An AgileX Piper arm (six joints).
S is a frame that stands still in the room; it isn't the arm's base.
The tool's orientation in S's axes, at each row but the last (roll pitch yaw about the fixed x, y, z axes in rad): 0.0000, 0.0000, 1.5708; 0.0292, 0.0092, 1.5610; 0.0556, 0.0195, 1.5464; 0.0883, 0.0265, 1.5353; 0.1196, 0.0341, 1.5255; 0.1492, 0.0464, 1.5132
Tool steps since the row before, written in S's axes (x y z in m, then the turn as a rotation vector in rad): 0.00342, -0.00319, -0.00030, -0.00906, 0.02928, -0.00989; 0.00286, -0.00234, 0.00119, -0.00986, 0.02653, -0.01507; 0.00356, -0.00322, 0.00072, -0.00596, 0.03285, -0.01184; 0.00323, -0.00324, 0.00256, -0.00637, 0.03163, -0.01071; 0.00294, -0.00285, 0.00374, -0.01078, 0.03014, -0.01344; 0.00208, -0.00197, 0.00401, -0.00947, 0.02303, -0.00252
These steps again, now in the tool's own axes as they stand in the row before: -0.00319, -0.00342, -0.00030, 0.02928, 0.00906, -0.00989; -0.00232, -0.00285, 0.00125, 0.02657, 0.00968, -0.01512; -0.00315, -0.00360, 0.00086, 0.03292, 0.00613, -0.01156; -0.00319, -0.00311, 0.00276, 0.03166, 0.00659, -0.01050; -0.00284, -0.00261, 0.00399, 0.03006, 0.01056, -0.01378; -0.00203, -0.00158, 0.00420, 0.02254, 0.01044, -0.00306
